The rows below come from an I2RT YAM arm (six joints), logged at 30 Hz.
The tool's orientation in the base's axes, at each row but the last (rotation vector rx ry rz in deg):
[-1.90 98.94 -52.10]
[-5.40 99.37 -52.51]
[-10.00 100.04 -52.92]
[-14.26 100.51 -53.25]
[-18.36 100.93 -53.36]
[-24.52 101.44 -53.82]
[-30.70 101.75 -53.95]
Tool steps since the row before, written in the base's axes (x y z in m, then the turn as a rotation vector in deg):
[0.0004 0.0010 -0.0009 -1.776 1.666 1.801]
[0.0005 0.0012 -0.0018 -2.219 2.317 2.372]
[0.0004 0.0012 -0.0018 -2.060 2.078 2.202]
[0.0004 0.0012 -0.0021 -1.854 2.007 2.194]
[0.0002 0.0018 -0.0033 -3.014 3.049 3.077]
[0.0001 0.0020 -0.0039 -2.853 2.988 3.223]
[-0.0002 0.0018 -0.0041 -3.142 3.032 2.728]
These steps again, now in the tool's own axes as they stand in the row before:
[0.0001 0.0014 -0.0002 -1.554 -0.609 -2.527]
[0.0006 0.0021 -0.0001 -2.153 -0.672 -3.291]
[0.0006 0.0021 -0.0001 -1.960 -0.674 -3.019]
[0.0007 0.0024 0.0000 -1.994 -0.661 -2.804]
[0.0011 0.0036 -0.0002 -2.777 -0.863 -4.404]
[0.0011 0.0043 -0.0001 -2.892 -0.989 -4.256]
[0.0011 0.0043 -0.0001 -2.528 -0.587 -4.447]

